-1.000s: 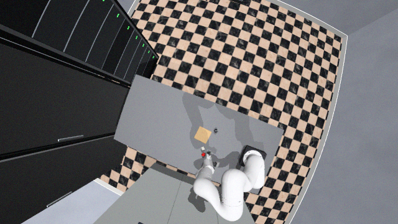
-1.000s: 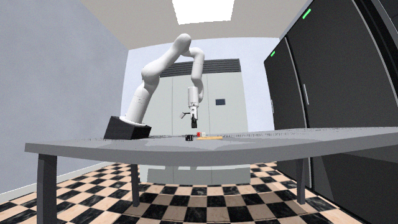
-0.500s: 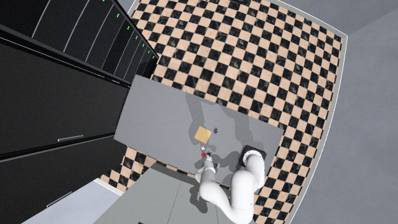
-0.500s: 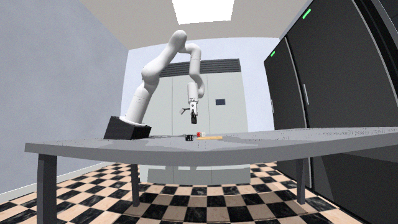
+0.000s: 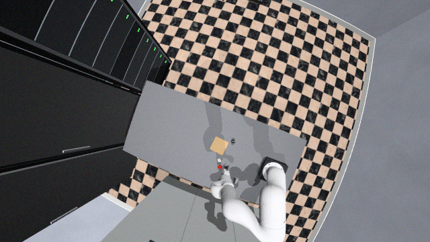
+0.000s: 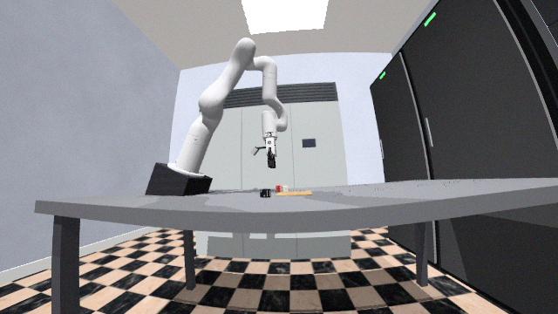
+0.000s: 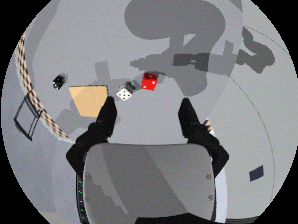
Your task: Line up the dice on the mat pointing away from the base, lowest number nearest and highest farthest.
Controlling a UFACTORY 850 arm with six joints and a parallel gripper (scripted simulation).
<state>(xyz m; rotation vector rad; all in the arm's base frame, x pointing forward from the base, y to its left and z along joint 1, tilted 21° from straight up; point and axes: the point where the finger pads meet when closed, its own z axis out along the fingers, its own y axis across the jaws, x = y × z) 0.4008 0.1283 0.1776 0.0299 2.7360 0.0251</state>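
Now: the red die 12 cm below my hand, 4 cm ahead of it and 1 cm to the left of it. From my hand the other things lie so: tan mat 19 cm to the right, 14 cm below, 11 cm ahead; black die 28 cm to the right, 12 cm below; white die 12 cm below, 6 cm ahead, 5 cm to the right.
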